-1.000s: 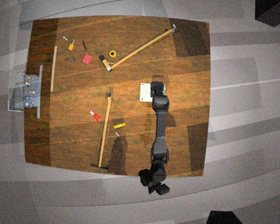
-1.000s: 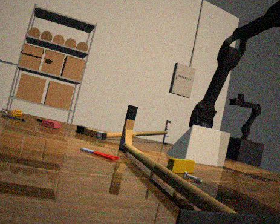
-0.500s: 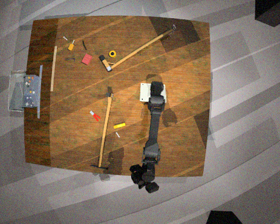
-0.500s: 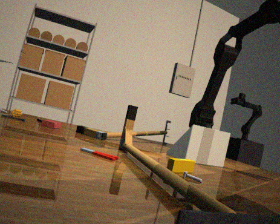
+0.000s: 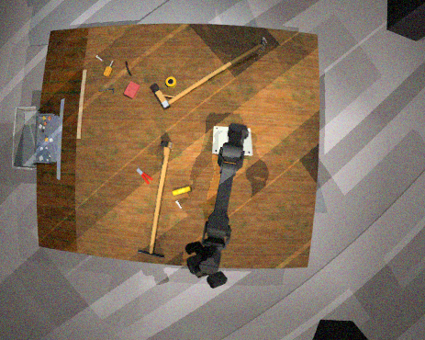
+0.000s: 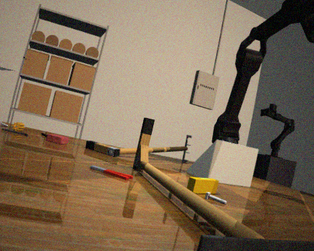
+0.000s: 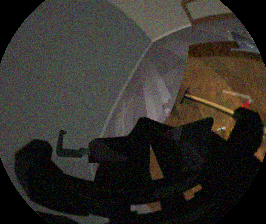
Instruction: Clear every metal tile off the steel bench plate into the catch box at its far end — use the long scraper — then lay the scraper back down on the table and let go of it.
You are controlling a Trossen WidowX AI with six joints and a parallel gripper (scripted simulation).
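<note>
The long scraper is 35 cm below my gripper tip, 26 cm ahead of it and 17 cm to the right of it. The rest, counted from my gripper tip: yellow block: 39 cm below, 25 cm to the right, 16 cm ahead; yellow tape roll: 77 cm to the right, 40 cm below, 32 cm ahead; red-handled tool: 41 cm below, 36 cm ahead, 28 cm to the right.
</note>
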